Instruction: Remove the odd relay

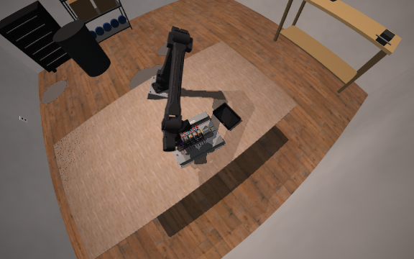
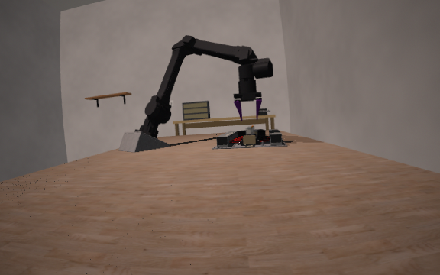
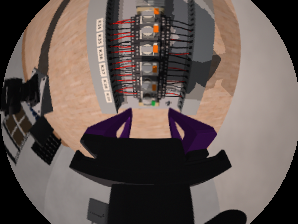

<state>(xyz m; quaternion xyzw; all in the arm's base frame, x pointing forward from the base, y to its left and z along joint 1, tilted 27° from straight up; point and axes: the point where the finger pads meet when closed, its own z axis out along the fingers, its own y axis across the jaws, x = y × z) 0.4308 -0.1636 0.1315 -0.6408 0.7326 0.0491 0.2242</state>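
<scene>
Now: the relay 60 mm below my hand. The rest, counted from my hand: grey panel 10 mm ahead, 100 mm to the left, 100 mm below; black tray 370 mm to the left, 90 mm below.
</scene>
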